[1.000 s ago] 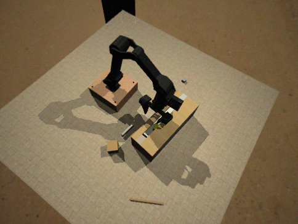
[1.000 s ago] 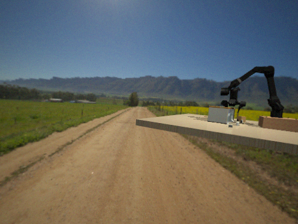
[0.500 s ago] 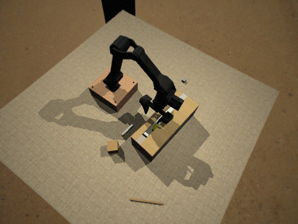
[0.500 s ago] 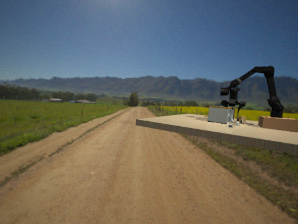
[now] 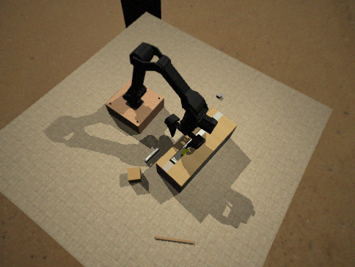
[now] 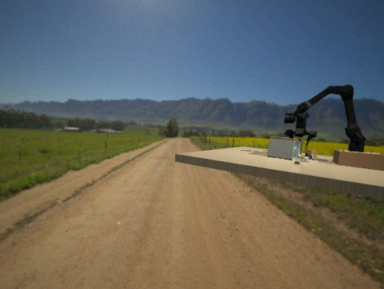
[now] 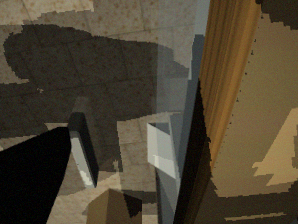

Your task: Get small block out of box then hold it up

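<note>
The yellow block lies 5 cm ahead of my gripper tip and 3 cm to the right of it. From my gripper tip the other things lie so: thin wooden stick: 21 cm ahead, 33 cm to the right, 8 cm below; then tan cube: 8 cm behind, 22 cm to the right, 6 cm below; then clear-fronted wooden box: 4 cm ahead, 4 cm to the left, 3 cm below.
</note>
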